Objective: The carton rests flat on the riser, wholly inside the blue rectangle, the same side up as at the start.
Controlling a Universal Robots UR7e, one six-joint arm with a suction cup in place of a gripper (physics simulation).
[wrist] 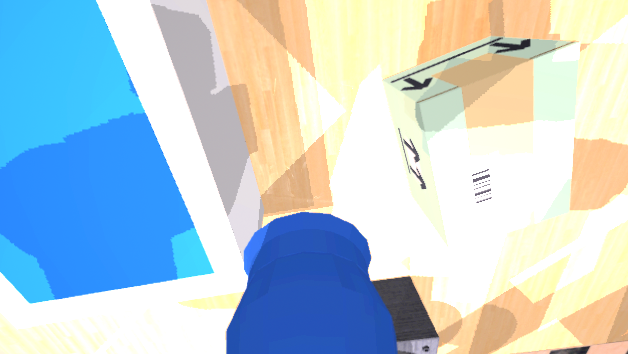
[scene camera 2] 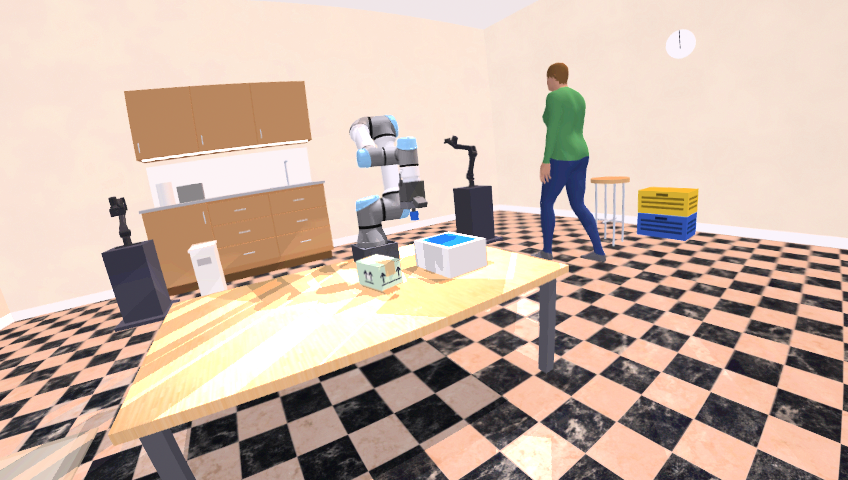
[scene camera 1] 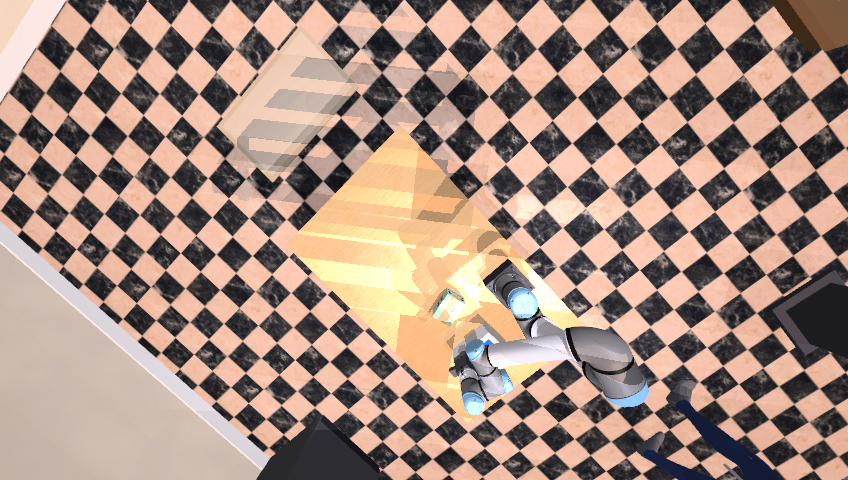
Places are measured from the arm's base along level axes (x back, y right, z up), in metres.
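Pixels of known places: hand, tool point: (wrist: 307, 264) (scene camera 2: 414, 219); arm's base, link origin: (scene camera 2: 372, 243) (scene camera 1: 508, 286).
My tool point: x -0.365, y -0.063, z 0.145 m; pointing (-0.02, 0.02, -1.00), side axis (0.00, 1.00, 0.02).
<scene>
Ahead of a thing's pixels: the offset from my tool point to its top centre. Level surfaces: height alone.
The pale green carton {dx +0.053, dy +0.159, dz -0.139 m} (scene camera 1: 448, 306) (scene camera 2: 379, 272) (wrist: 500, 150) stands flat on the table, beside the riser. Upright arrows show on its sides in scene camera 2; tape and a barcode show on its top in the wrist view. The white riser {dx +0.021, dy -0.161, dz -0.117 m} (scene camera 2: 461, 261) (wrist: 182, 150) bears the blue rectangle {dx +0.021, dy -0.161, dz -0.117 m} (scene camera 1: 488, 342) (scene camera 2: 449, 239) (wrist: 100, 200) on its top, with nothing on it. My gripper (scene camera 2: 414, 215) (wrist: 307, 235), a blue suction cup, hangs in the air higher than the riser's top, touching nothing and holding nothing. The arm hides the cup and part of the riser in scene camera 1.
The wooden table {dz -0.237 m} (scene camera 1: 357, 237) (scene camera 2: 267, 333) carries my arm's dark base (scene camera 1: 499, 276) near its edge. A person (scene camera 2: 565, 130) in green stands beyond the table. Dark pedestals (scene camera 2: 474, 211) (scene camera 2: 139, 279) with small black arms, a stool (scene camera 2: 609, 179) and crates (scene camera 2: 667, 202) stand farther off.
</scene>
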